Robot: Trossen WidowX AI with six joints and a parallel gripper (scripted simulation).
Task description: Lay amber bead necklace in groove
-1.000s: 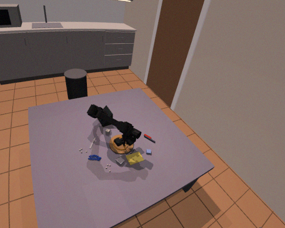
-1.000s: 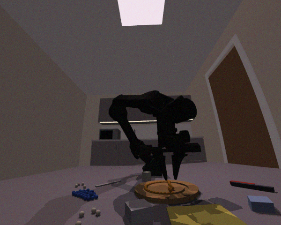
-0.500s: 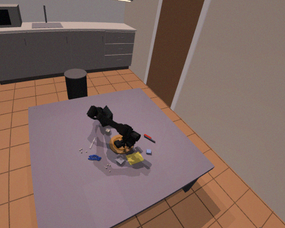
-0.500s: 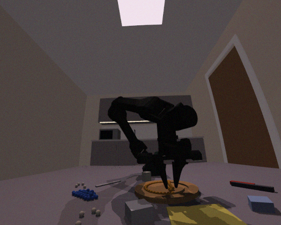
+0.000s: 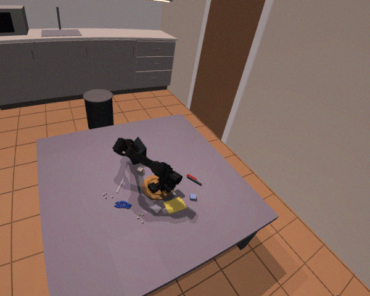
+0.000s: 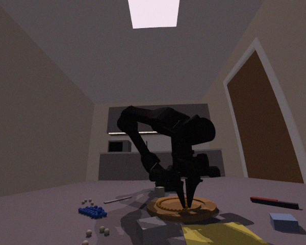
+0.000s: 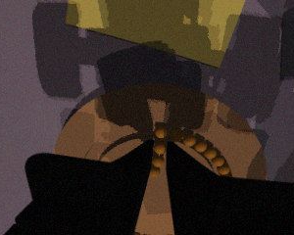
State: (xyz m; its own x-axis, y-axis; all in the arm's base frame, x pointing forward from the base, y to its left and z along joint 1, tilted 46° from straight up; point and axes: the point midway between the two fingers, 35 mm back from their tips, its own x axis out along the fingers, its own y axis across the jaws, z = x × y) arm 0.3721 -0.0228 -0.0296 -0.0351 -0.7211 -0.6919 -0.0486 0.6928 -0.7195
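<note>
The round wooden bead board lies 5 cm behind my gripper tip and 1 cm below it. From my gripper tip the other things lie so: blue block (13 cm ahead, 15 cm to the left, 1 cm below); grey block (9 cm ahead, 10 cm to the right); yellow pad (12 cm ahead, 2 cm to the left, 1 cm below).
</note>
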